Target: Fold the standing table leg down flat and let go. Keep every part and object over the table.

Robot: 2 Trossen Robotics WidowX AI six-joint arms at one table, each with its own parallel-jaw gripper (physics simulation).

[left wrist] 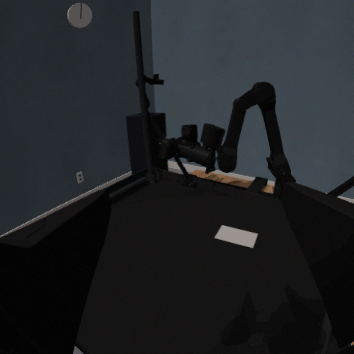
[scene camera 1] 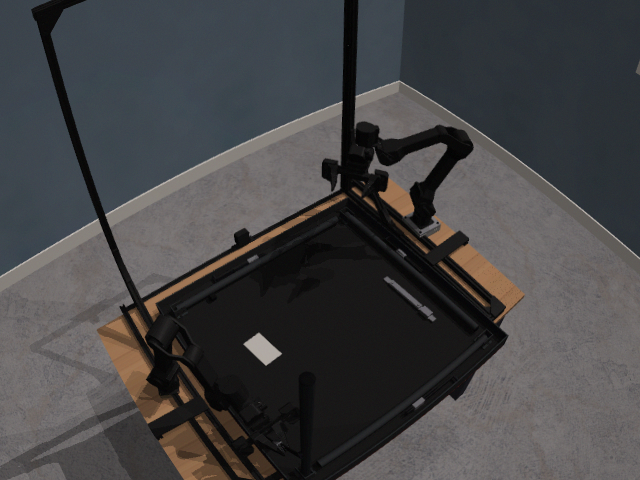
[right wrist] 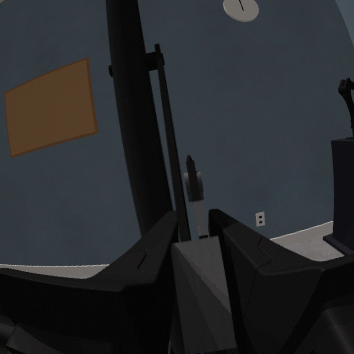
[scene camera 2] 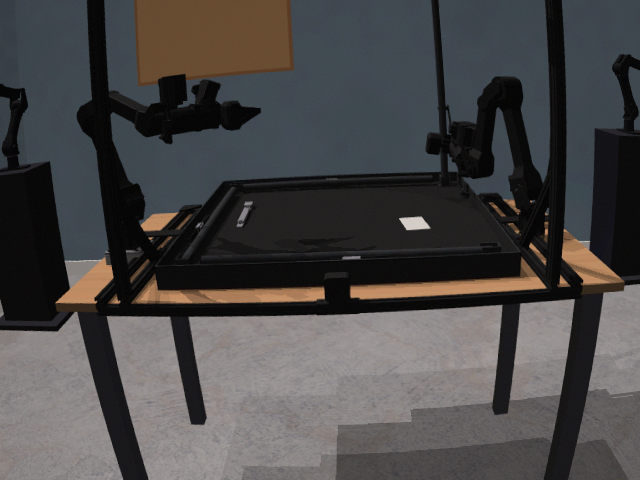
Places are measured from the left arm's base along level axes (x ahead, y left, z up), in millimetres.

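Where they show: left gripper, fingertip midpoint: [left wrist: 198, 196] [scene camera 1: 346, 193] [scene camera 2: 252, 110]; right gripper, fingertip midpoint: [left wrist: 159, 139] [scene camera 1: 287, 453] [right wrist: 192, 218] [scene camera 2: 452, 137]; left arm's base, origin of the base link: [scene camera 1: 421, 220] [scene camera 2: 129, 246]; right arm's base, origin of the base link: [left wrist: 280, 196] [scene camera 1: 168, 385] [scene camera 2: 532, 231].
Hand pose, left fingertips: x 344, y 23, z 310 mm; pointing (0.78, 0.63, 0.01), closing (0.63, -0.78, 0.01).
Note:
Things, the pixels of their centre, and the offset from my left fingertips. "spot": a spot on its surface instead. Level surfaces: height alone.
- upturned black tabletop, its level: dz -288 mm
- thin brace, surface spot: [right wrist: 170, 135] spot: dx +491, dy +491, dz -105 mm
- grey sleeve, surface spot: [right wrist: 202, 285] spot: dx +497, dy +455, dz -149 mm
- white sheet, surface spot: [scene camera 2: 414, 223] [left wrist: 236, 235] [scene camera 1: 262, 348] spot: dx +357, dy +122, dz -308 mm
- grey bar, body centre: [scene camera 2: 245, 213] [scene camera 1: 409, 298] dx -93, dy +215, dz -297 mm
The black table leg [scene camera 1: 307, 418] [scene camera 2: 439, 77] [left wrist: 142, 75] [right wrist: 131, 100] stands upright at a corner of the upturned black tabletop [scene camera 2: 336, 274]. A thin brace [right wrist: 170, 135] is joined to the leg by a pivot. A grey sleeve [right wrist: 202, 285] on the brace's lower part sits between the right fingers. My right gripper [right wrist: 192, 218] is shut on this sleeve, beside the leg. Its fingertips are hard to make out in the scene views. My left gripper [scene camera 1: 349, 191] [scene camera 2: 258, 110] is open and empty, high above the opposite side of the tabletop.
Other legs [scene camera 1: 403, 397] [scene camera 2: 294, 254] lie folded along the rim. A white sheet [scene camera 1: 262, 348] [scene camera 2: 414, 223] [left wrist: 236, 236] and a grey bar [scene camera 1: 409, 298] [scene camera 2: 244, 214] lie on the tabletop's underside. Frame posts [scene camera 1: 349, 77] [scene camera 2: 555, 129] rise at the wooden table's edge.

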